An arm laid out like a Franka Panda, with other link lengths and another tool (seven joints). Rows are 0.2 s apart.
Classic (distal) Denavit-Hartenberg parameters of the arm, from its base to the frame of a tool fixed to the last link. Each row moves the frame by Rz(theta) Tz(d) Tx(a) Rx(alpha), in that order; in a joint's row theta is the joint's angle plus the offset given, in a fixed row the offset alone. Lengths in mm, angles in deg.
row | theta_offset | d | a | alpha
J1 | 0 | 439.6 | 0 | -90
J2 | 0 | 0 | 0 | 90
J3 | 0 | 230.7 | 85.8 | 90
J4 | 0 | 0 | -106.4 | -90
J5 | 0 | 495.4 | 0 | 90
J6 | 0 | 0 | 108.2 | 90
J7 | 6.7 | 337 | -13.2 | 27.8
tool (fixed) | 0 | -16.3 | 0 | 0
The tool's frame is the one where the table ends.
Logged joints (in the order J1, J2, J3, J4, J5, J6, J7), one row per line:
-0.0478, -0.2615, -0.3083, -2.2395, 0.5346, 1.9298, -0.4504
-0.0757, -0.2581, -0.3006, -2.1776, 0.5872, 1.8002, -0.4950
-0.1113, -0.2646, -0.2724, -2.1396, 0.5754, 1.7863, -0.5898
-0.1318, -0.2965, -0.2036, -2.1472, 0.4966, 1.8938, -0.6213
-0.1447, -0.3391, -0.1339, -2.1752, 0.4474, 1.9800, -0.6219
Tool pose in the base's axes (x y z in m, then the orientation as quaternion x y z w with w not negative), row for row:
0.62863, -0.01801, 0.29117, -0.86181, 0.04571, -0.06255, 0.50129
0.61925, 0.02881, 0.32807, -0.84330, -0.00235, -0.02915, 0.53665
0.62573, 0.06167, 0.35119, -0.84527, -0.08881, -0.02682, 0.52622
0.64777, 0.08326, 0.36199, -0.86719, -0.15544, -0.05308, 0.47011
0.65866, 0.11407, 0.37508, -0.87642, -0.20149, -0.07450, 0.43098
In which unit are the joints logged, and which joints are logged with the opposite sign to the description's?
The joints are logged in radians. Opposite sign: J1.
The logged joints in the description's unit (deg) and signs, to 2 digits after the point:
2.74, -14.98, -17.66, -128.31, 30.63, 110.57, -25.81
4.34, -14.79, -17.22, -124.77, 33.64, 103.14, -28.36
6.38, -15.16, -15.61, -122.59, 32.97, 102.35, -33.79
7.55, -16.99, -11.67, -123.03, 28.45, 108.51, -35.60
8.29, -19.43, -7.67, -124.63, 25.63, 113.45, -35.63

